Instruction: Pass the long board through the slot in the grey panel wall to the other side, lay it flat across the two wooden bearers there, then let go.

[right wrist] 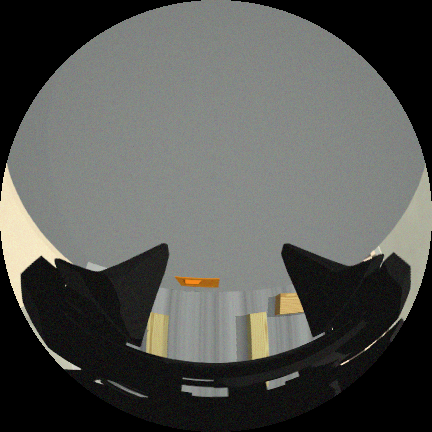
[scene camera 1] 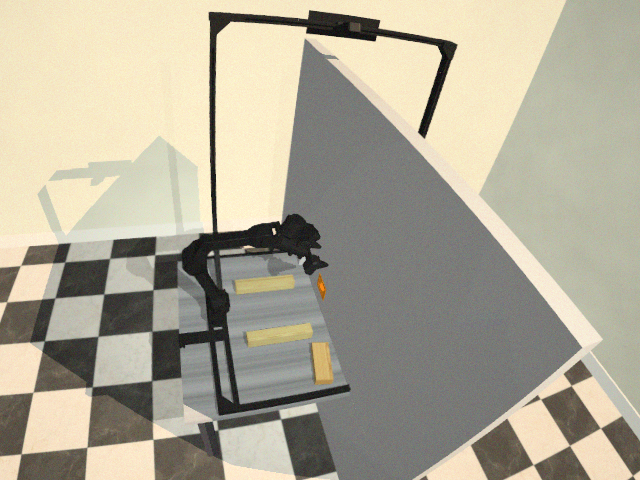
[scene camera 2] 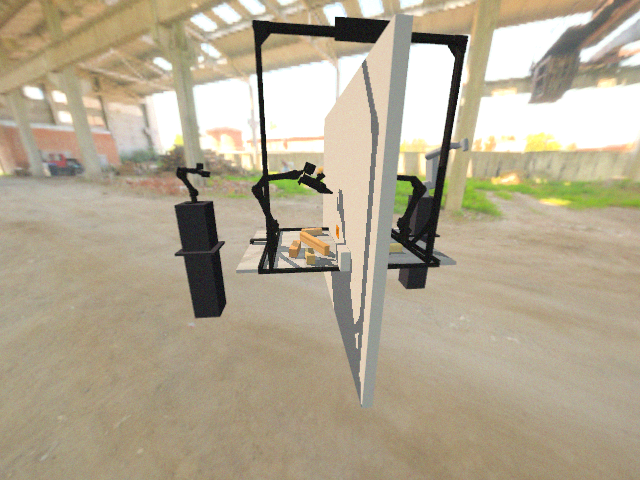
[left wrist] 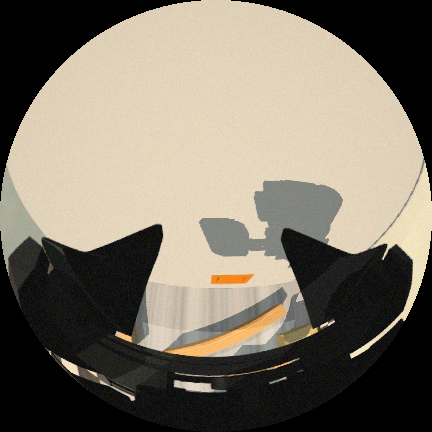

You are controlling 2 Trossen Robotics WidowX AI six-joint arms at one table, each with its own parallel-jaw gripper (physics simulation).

Scene:
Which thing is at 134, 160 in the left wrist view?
A grey panel wall.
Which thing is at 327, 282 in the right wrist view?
My right gripper.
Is my right gripper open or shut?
Open.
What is my left gripper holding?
Nothing.

